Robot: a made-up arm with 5 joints.
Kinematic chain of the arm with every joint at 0, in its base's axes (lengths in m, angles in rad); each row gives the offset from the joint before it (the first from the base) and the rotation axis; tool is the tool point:
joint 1: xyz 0 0 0.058 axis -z
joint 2: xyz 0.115 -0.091 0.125 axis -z
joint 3: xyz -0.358 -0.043 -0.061 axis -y
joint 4: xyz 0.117 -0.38 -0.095 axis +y
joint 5: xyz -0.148 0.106 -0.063 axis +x
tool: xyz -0.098 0.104 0
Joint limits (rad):
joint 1: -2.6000..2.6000
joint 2: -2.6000..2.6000
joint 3: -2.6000..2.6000
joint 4: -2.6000..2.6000
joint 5: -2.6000..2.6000
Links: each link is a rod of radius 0.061 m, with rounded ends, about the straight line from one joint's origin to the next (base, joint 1, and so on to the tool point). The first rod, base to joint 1, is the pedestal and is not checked.
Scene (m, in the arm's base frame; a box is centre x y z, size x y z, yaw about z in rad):
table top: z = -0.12
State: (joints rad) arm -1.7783 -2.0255 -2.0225 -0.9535 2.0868
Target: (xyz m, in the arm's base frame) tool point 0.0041 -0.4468 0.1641
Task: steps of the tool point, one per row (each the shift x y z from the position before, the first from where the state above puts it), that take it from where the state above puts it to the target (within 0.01 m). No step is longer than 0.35 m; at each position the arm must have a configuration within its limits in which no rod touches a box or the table.
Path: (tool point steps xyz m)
1: 0.2488 -0.2233 0.0262
2: 0.1176 -0.2794 0.0093
3: -0.0059 -0.2726 -0.0072
4: -0.1002 -0.2245 -0.0222
5: -0.1618 -0.1558 -0.0349
6: -0.1951 -0.0786 -0.0442
7: -0.2025 0.0036 -0.0500

